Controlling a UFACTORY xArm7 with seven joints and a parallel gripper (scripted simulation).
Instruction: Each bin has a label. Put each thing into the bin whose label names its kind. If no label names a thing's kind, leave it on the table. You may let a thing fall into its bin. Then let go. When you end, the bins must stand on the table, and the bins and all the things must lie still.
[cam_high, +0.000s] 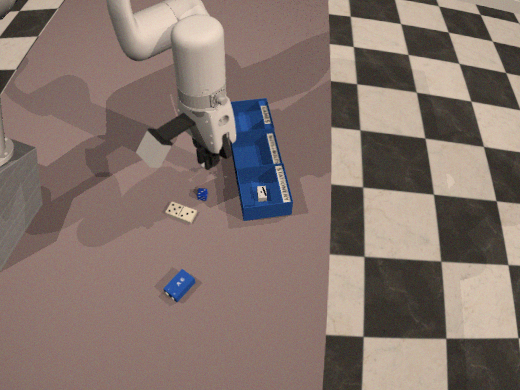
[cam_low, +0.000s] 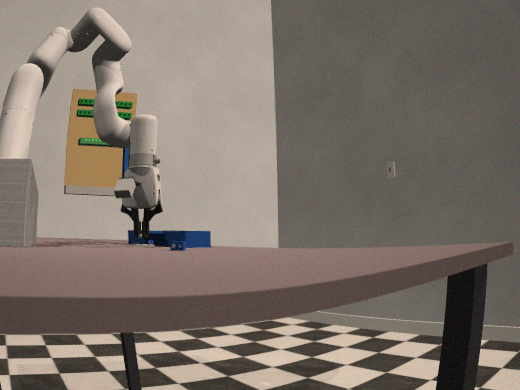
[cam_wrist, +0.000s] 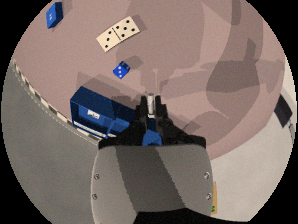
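The blue three-part bin is 80 mm ahead of my hand, 30 mm to the left of it and 20 mm below it. Also, from my hand: blue die: 60 mm to the right, 30 mm below; then bolt: 20 mm below; then cream domino: 40 mm behind, 100 mm to the right, 40 mm below.
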